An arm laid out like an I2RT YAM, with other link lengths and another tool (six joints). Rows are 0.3 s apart.
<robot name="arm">
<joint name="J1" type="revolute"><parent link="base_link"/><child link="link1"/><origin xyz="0 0 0.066" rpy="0 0 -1.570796"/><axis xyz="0 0 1"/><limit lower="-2.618" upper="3.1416"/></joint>
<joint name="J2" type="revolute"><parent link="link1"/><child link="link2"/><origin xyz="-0.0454 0.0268 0.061" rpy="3.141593 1.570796 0"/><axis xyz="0 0 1"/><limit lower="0" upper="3.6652"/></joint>
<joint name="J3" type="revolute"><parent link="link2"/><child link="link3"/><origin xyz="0 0.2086 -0.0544" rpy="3.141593 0 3.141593"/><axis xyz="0 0 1"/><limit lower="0" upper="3.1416"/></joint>
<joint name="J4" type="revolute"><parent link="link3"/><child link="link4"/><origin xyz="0.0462 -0.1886 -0.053" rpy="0 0 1.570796"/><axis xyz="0 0 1"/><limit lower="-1.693" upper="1.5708"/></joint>
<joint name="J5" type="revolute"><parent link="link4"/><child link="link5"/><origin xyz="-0.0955 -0.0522 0.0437" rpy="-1.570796 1.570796 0"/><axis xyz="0 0 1"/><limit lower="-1.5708" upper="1.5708"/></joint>
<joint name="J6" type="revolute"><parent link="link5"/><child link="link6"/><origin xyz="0 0.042 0.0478" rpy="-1.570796 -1.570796 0"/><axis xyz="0 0 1"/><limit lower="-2.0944" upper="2.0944"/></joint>
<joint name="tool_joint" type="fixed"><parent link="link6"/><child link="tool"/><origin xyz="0.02 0.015 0.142" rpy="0 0.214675 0.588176"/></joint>
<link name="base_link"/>
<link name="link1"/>
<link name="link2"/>
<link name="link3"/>
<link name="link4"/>
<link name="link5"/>
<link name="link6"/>
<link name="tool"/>
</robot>
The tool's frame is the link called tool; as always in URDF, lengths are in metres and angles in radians.
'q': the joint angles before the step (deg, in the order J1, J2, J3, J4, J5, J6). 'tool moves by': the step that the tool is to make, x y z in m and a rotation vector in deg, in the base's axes. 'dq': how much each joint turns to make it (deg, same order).
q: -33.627 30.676 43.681 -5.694 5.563 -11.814
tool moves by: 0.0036 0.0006 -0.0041 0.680 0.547 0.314
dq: 0.719 0.708 -0.010 -0.134 0.434 0.219
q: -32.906 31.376 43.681 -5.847 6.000 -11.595
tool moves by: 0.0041 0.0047 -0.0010 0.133 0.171 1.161
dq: 1.169 0.224 0.015 -0.009 0.010 0.020
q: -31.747 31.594 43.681 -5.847 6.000 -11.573
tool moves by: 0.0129 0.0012 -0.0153 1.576 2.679 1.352
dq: 1.530 2.949 -0.004 -0.151 0.174 -0.043
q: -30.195 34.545 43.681 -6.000 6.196 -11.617
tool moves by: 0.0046 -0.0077 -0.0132 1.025 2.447 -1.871
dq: 0.741 2.573 0.000 -0.005 2.599 -0.415
